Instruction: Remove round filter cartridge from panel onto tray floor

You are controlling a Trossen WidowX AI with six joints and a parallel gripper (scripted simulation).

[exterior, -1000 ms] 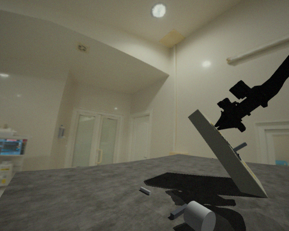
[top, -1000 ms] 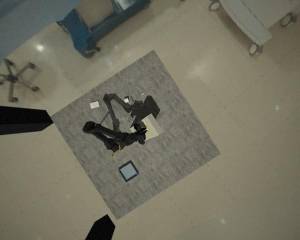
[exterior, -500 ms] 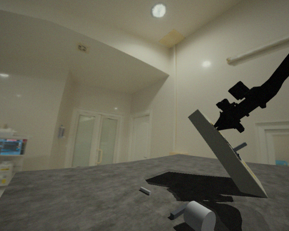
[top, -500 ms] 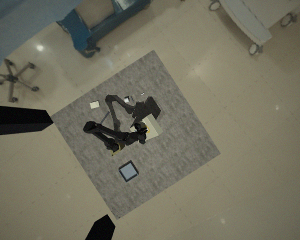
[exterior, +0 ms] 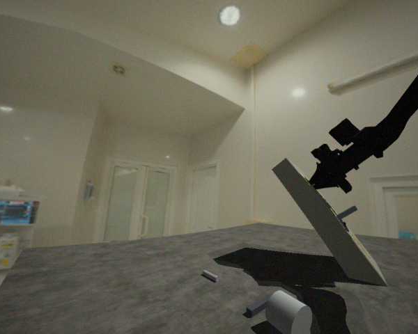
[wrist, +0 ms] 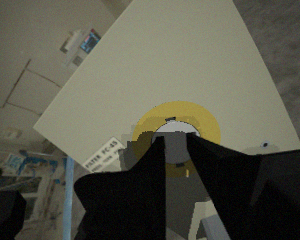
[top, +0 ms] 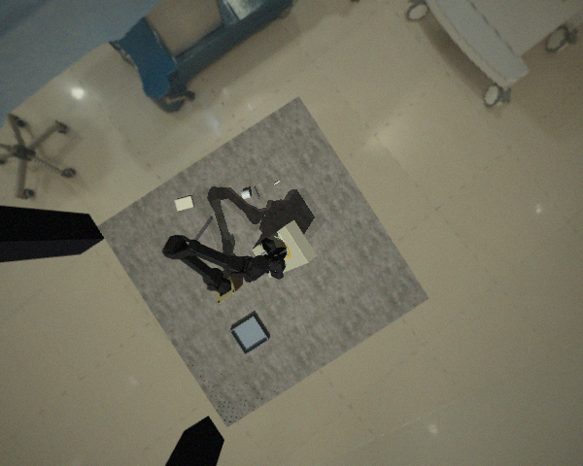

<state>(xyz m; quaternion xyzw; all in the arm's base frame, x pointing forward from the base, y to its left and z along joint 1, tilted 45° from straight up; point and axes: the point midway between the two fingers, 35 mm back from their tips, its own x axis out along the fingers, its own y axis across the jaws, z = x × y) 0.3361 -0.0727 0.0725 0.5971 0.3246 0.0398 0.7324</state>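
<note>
Right now my gripper tip is 1 cm short of the round filter cartridge and 1 cm above it. From my gripper tip the other things lie so: white pin 32 cm to the left, 22 cm below, 14 cm ahead; then blue-grey tray 42 cm behind, 29 cm to the right, 22 cm below; then service panel 8 cm below, 4 cm behind.
</note>
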